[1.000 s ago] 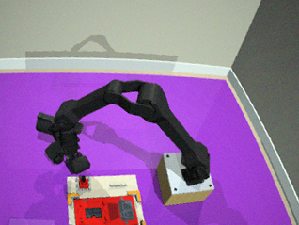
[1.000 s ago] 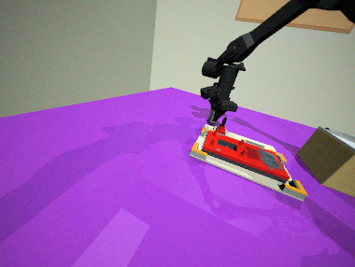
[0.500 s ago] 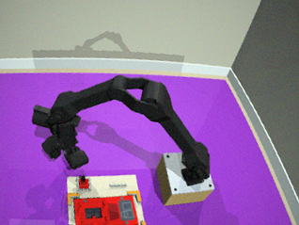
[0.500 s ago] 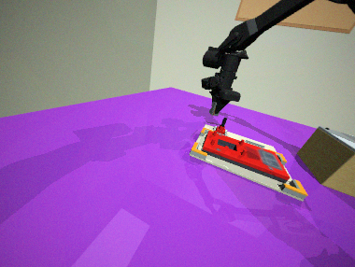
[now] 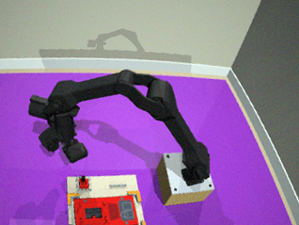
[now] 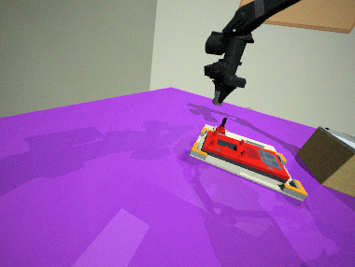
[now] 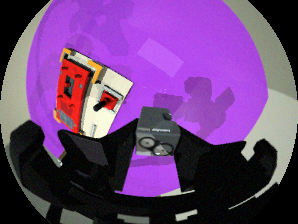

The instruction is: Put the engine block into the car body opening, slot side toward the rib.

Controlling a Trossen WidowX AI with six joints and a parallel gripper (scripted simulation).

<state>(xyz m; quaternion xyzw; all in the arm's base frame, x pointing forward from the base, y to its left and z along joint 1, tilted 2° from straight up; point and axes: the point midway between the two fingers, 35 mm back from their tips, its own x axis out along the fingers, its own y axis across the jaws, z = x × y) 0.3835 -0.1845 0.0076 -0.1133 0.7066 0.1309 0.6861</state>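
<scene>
The red-and-black post is 90 mm to the left of my gripper tip, 60 mm below it and 30 mm behind it. From my gripper tip the other things lie so: dark grey engine block 10 mm ahead, 10 mm above.
</scene>
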